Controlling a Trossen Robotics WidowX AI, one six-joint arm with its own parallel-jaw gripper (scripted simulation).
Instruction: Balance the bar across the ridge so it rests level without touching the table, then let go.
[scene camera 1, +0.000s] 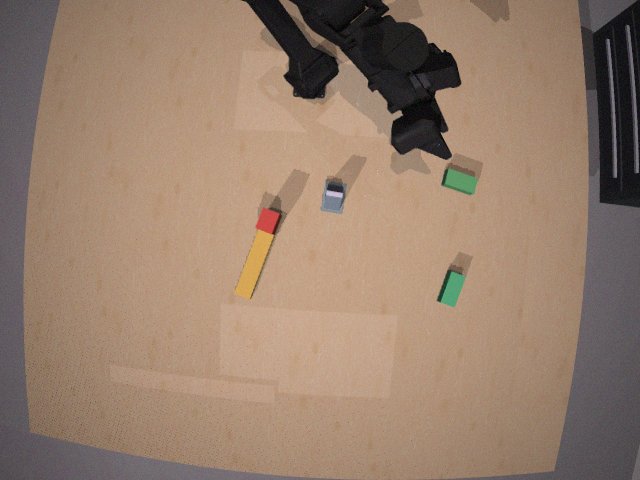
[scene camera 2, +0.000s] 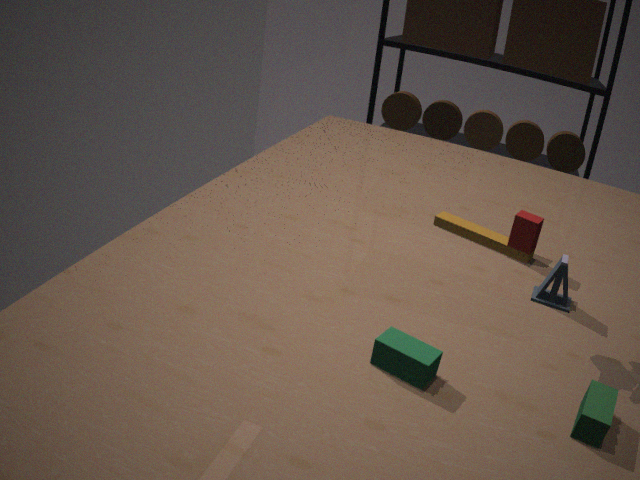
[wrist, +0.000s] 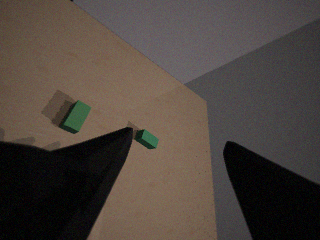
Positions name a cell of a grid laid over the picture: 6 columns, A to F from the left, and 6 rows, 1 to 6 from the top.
gripper: scene camera 1 E2; wrist D4; not seen in scene camera 2 (out of frame)
